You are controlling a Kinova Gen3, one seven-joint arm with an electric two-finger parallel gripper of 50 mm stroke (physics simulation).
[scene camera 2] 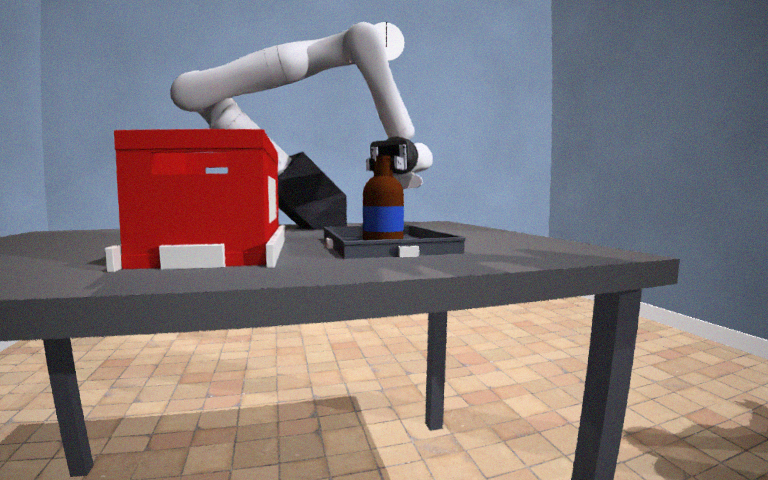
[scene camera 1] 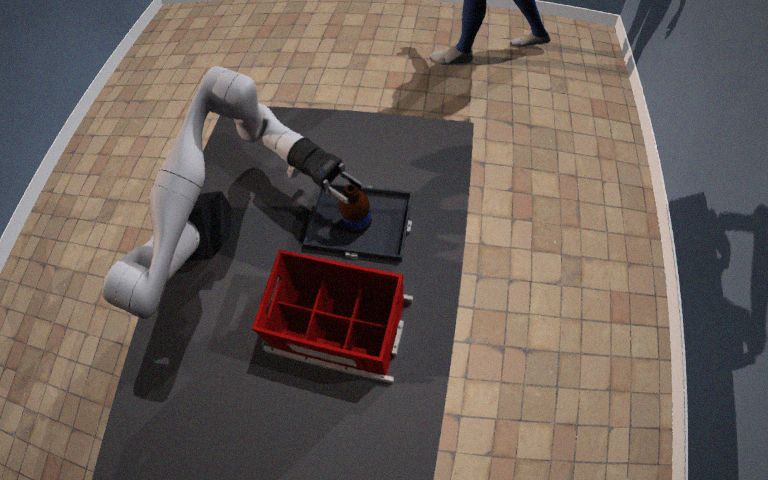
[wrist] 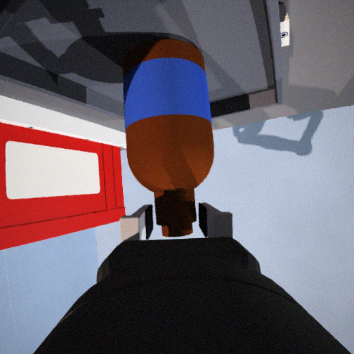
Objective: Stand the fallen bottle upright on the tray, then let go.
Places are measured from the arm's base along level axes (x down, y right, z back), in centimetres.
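Pixels of known places: gripper, fingertip midpoint: (scene camera 2: 381, 163) (scene camera 1: 354, 194); arm's base, link origin: (scene camera 2: 279, 171) (scene camera 1: 182, 236).
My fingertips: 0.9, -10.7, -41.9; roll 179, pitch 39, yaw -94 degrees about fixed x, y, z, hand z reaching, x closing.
Ahead of a thing's pixels: the offset from my fingertips to its top centre, as dx, dy, dz.
The brown bottle @(-1.4, -0.7, +0.8) (scene camera 1: 354, 207) (scene camera 2: 383, 195) (wrist: 168, 120) with a blue band stands upright on the dark tray (scene camera 1: 390, 260) (scene camera 2: 436, 246) (wrist: 276, 55). My gripper (scene camera 1: 344, 189) (scene camera 2: 386, 161) (wrist: 175, 215) is open around the bottle's neck. In the wrist view a gap shows between each finger and the neck, so the fingers do not hold it. The bottle's base rests inside the tray's low rim, and its far side is hidden.
A red crate @(-2.9, +27.6, +4.6) (scene camera 1: 328, 349) (scene camera 2: 192, 209) (wrist: 50, 215) with several compartments stands beside the tray, with white blocks @(+11.6, +30.8, -9.3) (scene camera 1: 398, 337) (scene camera 2: 191, 254) along its base. Small white blocks (scene camera 1: 408, 226) (scene camera 2: 408, 251) sit at the tray's edges. A person's legs (scene camera 1: 474, 25) show beyond the table.
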